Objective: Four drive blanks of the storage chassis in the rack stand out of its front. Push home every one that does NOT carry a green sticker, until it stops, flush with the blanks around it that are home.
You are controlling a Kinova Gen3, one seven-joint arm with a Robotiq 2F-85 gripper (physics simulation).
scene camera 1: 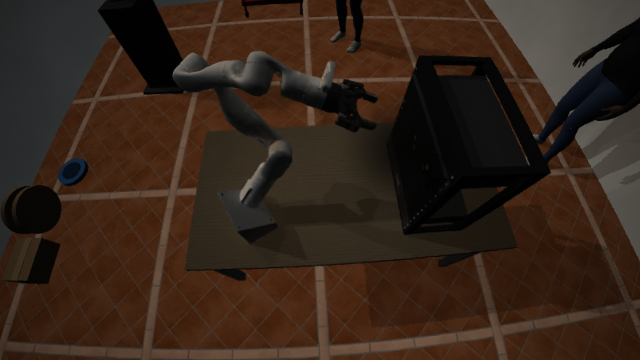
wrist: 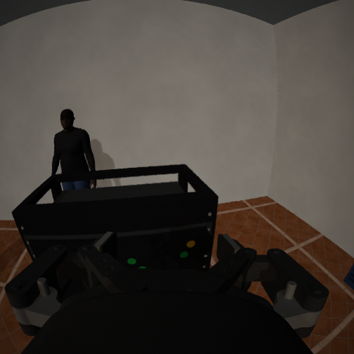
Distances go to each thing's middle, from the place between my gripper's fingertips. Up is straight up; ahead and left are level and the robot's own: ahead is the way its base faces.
Labels:
I see my gripper 350 mm short of the black rack [scene camera 1: 451, 133], 120 mm to the right of it and 370 mm above it.

